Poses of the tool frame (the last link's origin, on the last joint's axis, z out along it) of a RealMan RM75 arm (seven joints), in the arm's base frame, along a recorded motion.
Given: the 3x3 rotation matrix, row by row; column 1 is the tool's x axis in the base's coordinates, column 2 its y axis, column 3 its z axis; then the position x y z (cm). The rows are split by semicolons.
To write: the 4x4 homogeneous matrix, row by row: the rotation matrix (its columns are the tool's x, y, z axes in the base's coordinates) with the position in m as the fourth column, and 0 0 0 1 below. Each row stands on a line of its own. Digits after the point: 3 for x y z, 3 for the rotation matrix.
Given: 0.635 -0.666 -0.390; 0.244 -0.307 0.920; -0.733 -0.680 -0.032; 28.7 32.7 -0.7
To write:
0.635 -0.666 -0.390 0.287
0.244 -0.307 0.920 0.327
-0.733 -0.680 -0.032 -0.007
0 0 0 1

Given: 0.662 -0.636 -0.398; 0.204 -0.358 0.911; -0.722 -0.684 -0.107; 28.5 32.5 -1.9
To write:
0.662 -0.636 -0.398 0.285
0.204 -0.358 0.911 0.325
-0.722 -0.684 -0.107 -0.019
0 0 0 1

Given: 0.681 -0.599 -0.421; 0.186 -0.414 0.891; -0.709 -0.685 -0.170; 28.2 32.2 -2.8
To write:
0.681 -0.599 -0.421 0.282
0.186 -0.414 0.891 0.322
-0.709 -0.685 -0.170 -0.028
0 0 0 1

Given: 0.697 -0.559 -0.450; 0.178 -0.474 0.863; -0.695 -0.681 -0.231; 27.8 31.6 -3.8
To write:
0.697 -0.559 -0.450 0.278
0.178 -0.474 0.863 0.316
-0.695 -0.681 -0.231 -0.038
0 0 0 1

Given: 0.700 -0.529 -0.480; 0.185 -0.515 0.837; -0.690 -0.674 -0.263; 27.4 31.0 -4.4
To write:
0.700 -0.529 -0.480 0.274
0.185 -0.515 0.837 0.310
-0.690 -0.674 -0.263 -0.044
0 0 0 1

